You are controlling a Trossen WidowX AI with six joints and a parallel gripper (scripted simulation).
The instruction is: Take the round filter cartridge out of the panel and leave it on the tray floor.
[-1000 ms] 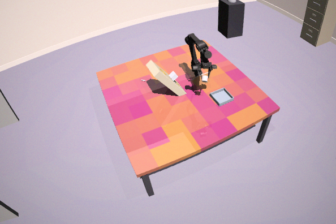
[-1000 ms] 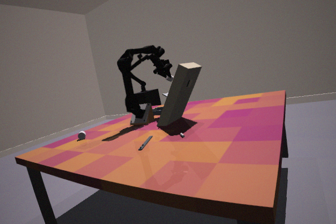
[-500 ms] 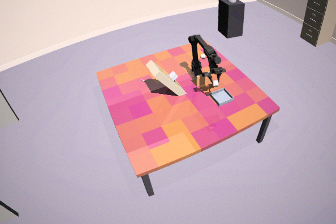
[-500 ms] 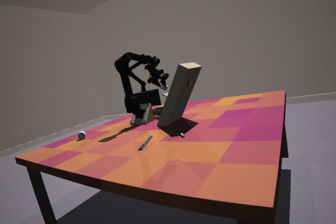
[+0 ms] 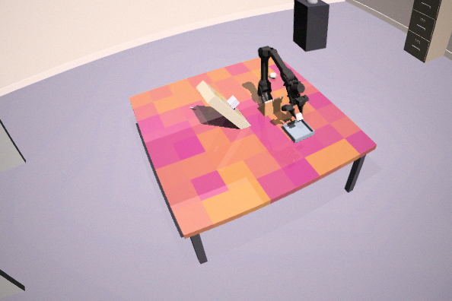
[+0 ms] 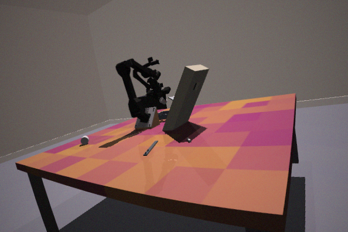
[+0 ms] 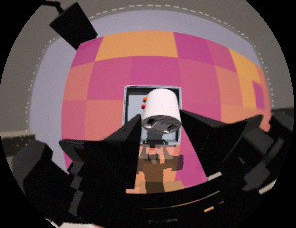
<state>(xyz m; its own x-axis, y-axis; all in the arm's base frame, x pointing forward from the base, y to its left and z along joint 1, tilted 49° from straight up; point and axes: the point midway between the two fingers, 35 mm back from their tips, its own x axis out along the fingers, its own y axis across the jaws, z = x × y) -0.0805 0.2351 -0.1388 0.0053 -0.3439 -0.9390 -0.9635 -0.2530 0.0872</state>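
The grey tray is 120 mm below my gripper tip and 10 mm behind it. From my gripper tip the other things lie so: cream service panel (390 mm ahead, 240 mm to the right, 30 mm above); then round grey filter cartridge (right at my gripper tip); then small white peg (550 mm ahead, 490 mm to the right, 120 mm below).
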